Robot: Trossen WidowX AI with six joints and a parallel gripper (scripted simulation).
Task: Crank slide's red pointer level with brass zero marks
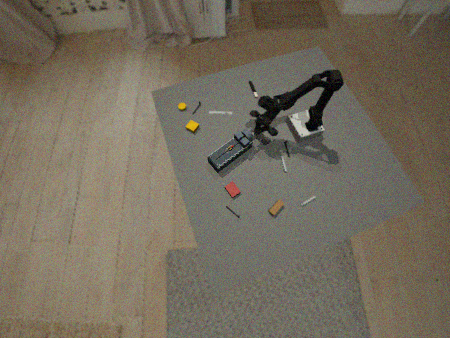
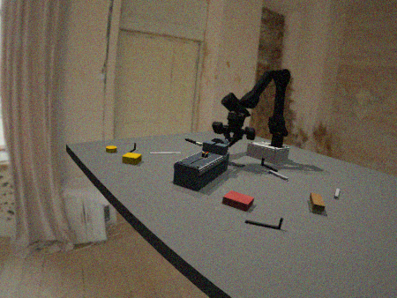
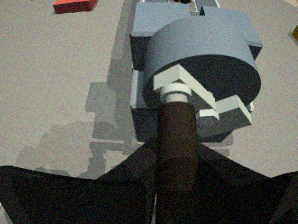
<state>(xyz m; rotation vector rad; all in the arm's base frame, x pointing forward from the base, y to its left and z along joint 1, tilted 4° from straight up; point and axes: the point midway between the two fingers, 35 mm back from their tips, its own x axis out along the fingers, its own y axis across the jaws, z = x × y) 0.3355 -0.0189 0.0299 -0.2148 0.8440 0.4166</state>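
Right now the dark handle is 20 mm above my gripper tip, 10 mm to the right of it and 10 mm behind it. The rest, counted from my gripper tip: red pointer: 140 mm ahead, 50 mm to the left, 10 mm below; then yellow block: 340 mm ahead, 180 mm to the right, 70 mm below; then red block: 270 mm to the left, 190 mm ahead, 80 mm below.
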